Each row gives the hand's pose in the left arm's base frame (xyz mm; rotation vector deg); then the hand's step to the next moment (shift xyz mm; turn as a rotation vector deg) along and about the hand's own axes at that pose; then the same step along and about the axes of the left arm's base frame.
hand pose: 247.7 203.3 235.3 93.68 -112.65 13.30
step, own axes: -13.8 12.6 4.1 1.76 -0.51 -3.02
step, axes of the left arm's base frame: -11.9 12.8 -7.8 1.25 -0.19 3.30
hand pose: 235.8 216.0 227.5 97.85 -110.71 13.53
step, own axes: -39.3 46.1 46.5 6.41 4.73 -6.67
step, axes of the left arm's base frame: -55.4 20.3 -48.5 -2.96 -1.54 9.84
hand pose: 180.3 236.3 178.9 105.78 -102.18 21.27
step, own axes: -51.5 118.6 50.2 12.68 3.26 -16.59
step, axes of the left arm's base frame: -129.4 17.8 -46.8 0.70 -1.31 21.08
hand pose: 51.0 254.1 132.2 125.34 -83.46 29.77
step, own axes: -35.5 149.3 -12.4 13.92 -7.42 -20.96
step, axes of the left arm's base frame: -152.3 -16.2 15.5 10.81 3.80 23.60
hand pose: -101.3 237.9 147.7 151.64 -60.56 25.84
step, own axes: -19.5 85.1 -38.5 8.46 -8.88 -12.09
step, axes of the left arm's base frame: -80.3 -34.4 38.3 9.75 5.16 13.22
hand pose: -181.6 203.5 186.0 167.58 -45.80 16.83
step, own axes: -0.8 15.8 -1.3 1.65 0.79 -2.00
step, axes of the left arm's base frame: -9.0 -13.0 1.7 0.67 -1.21 2.33
